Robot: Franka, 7 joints.
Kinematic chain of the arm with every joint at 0, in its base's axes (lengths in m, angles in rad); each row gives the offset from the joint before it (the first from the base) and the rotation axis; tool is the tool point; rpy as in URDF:
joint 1: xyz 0 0 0.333 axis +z
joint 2: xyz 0 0 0 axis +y
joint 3: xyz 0 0 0.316 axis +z
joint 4: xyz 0.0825 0 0 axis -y
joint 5: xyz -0.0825 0 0.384 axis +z
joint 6: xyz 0 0 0 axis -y
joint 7: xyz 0.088 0 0 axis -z
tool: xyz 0 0 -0.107 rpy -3.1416 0 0
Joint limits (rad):
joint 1: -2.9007..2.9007
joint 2: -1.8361..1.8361
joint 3: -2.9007..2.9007
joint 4: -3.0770..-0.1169
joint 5: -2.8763..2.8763
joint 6: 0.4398..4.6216
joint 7: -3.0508..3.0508
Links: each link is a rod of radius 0.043 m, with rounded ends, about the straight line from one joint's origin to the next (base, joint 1, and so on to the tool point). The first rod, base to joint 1, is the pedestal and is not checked.
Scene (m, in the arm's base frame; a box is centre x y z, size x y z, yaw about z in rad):
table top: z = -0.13
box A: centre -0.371 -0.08 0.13 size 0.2 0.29 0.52 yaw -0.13
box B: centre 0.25 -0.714 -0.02 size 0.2 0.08 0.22 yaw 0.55
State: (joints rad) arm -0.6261 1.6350 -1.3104 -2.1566 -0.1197 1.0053 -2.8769
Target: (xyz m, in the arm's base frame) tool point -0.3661 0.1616 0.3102
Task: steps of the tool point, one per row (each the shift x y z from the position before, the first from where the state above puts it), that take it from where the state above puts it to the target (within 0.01 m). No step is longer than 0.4 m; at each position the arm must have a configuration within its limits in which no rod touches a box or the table.
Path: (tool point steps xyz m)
1: 0.1825 -0.0637 -0.1159
2: 0.2376 0.0653 -0.0837
3: 0.1971 0.2132 -0.0233
4: 0.0608 0.3085 0.0528
5: -0.1190 0.2939 0.1269
6: -0.2588 0.1616 0.1814
7: -0.2886 -0.0343 0.2037
8: -0.0420 0.0091 -0.1806
9: -0.0508 -0.0574 -0.1425
10: -0.0536 -0.0999 -0.0804
11: -0.0440 -0.1144 -0.0103
12: -0.0193 -0.1051 0.0496
13: 0.0179 -0.0833 0.0862

